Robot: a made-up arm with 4 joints. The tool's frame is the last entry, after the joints. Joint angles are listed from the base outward. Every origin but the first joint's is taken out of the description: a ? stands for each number. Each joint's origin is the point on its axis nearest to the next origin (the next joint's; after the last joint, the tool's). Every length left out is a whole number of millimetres.
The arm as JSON. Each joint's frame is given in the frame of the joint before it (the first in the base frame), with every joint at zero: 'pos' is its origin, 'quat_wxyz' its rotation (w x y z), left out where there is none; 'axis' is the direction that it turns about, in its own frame. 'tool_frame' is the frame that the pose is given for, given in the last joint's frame.
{
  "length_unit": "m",
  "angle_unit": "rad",
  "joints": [
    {
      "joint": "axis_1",
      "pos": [
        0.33,
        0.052,
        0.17
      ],
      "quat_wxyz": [
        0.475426,
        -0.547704,
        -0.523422,
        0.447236
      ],
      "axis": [
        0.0,
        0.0,
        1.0
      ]
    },
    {
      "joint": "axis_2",
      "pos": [
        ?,
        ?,
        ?
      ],
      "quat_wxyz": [
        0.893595,
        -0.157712,
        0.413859,
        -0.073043
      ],
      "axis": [
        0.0,
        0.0,
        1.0
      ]
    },
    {
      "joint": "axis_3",
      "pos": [
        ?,
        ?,
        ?
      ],
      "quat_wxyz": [
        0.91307,
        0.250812,
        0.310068,
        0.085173
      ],
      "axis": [
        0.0,
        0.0,
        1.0
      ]
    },
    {
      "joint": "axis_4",
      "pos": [
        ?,
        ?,
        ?
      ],
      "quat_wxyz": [
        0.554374,
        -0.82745,
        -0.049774,
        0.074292
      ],
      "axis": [
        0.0,
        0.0,
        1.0
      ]
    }
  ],
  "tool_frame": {
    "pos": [
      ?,
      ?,
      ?
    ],
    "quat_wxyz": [
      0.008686,
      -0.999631,
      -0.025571,
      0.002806
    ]
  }
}
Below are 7 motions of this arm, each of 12 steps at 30 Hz.
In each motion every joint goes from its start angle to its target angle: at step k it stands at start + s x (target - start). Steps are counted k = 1, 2, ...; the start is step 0. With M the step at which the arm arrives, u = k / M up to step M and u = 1 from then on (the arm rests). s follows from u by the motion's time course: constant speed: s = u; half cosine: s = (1 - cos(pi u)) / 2; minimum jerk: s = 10 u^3 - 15 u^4 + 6 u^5.
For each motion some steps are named. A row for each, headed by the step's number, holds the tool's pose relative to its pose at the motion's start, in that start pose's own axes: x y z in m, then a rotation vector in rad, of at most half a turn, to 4 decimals.
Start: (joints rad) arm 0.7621 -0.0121 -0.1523 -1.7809
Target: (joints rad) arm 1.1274 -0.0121 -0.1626 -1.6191
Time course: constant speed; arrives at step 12
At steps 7, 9, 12:
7: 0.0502 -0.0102 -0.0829 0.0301 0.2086 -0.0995
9: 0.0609 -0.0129 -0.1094 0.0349 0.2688 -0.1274
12: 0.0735 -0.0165 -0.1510 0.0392 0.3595 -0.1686

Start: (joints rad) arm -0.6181 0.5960 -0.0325 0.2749
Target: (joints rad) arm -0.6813 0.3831 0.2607 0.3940
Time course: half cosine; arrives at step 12
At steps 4, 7, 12:
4: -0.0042 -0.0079 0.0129 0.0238 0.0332 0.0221
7: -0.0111 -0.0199 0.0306 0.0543 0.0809 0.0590
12: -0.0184 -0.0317 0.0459 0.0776 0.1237 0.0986

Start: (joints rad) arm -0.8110 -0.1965 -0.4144 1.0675
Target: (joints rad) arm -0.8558 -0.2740 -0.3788 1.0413
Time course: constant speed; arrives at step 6
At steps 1, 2, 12:
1: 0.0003 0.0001 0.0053 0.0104 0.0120 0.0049
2: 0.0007 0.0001 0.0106 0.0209 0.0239 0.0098
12: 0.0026 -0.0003 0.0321 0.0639 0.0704 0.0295

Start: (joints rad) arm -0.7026 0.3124 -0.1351 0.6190
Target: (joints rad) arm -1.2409 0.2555 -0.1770 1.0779
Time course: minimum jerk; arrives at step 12
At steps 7, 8, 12:
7: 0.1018 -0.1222 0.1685 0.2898 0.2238 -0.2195
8: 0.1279 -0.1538 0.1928 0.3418 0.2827 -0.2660
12: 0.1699 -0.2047 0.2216 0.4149 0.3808 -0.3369

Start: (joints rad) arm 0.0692 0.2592 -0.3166 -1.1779
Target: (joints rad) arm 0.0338 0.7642 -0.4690 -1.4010
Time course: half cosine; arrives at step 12
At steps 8, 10, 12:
8: 0.0081 -0.0066 0.0247 0.0896 0.2664 0.0761
10: 0.0095 -0.0089 0.0317 0.1164 0.3311 0.0987
12: 0.0100 -0.0098 0.0344 0.1267 0.3546 0.1074

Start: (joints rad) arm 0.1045 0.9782 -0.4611 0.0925
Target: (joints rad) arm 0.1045 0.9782 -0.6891 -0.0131
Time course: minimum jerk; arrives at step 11
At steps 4, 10, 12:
4: -0.0072 0.0002 0.0014 0.0110 -0.0531 0.0061
10: -0.0279 0.0015 0.0010 0.0345 -0.2068 0.0232
12: -0.0281 0.0015 0.0009 0.0346 -0.2082 0.0233

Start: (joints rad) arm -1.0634 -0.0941 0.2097 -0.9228
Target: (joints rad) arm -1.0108 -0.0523 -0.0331 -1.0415
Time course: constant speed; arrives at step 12
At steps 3, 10, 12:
3: 0.0007 0.0039 -0.0189 -0.0422 -0.0187 0.0005
10: 0.0028 0.0108 -0.0656 -0.1454 -0.0564 0.0046
12: 0.0035 0.0120 -0.0794 -0.1761 -0.0656 0.0065

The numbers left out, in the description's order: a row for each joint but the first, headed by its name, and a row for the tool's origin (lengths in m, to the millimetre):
axis_2: 0.378 -0.05 0.0
axis_3: 0.054 -0.012 0.0
axis_4: -0.037 -0.105 0.0
tool: 0.043 -0.277 0.0

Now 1 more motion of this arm.
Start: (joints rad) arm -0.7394 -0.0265 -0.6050 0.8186
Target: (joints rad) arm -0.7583 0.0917 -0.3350 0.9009
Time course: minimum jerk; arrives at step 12
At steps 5, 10, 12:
5: 0.0057 0.0089 -0.0248 -0.1082 0.0501 0.0033
10: 0.0132 0.0177 -0.0718 -0.3041 0.1355 0.0056
12: 0.0135 0.0180 -0.0746 -0.3155 0.1402 0.0056

